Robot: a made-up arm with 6 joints.
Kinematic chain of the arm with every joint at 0, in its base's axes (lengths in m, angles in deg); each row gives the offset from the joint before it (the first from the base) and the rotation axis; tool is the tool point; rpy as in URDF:
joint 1: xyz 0 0 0.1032 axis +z
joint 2: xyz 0 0 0 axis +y
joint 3: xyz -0.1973 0 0.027 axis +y
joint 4: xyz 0.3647 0 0.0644 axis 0.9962 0 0.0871
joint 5: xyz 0 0 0 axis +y
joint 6: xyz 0.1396 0 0.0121 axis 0.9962 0 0.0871
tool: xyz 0 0 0 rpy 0 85 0
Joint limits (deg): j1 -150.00..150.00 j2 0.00..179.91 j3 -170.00..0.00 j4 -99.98..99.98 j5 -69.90..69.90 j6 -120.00..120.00
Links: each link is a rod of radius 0.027 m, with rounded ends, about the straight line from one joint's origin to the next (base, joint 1, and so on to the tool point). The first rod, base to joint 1, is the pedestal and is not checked.
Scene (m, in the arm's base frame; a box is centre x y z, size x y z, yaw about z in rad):
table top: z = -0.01
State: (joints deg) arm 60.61 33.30 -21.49 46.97 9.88 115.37
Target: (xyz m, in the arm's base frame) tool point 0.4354 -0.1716 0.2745
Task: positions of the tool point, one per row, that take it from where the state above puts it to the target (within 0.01 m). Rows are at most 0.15 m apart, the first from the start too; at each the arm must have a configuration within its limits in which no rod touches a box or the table.
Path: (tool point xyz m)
1: 0.2435 0.2812 0.2085
2: 0.3197 0.2225 0.2256
3: 0.3820 0.1440 0.2409
4: 0.4249 0.0486 0.2542
5: 0.4438 -0.0586 0.2654
6: 0.4354 -0.1716 0.2745

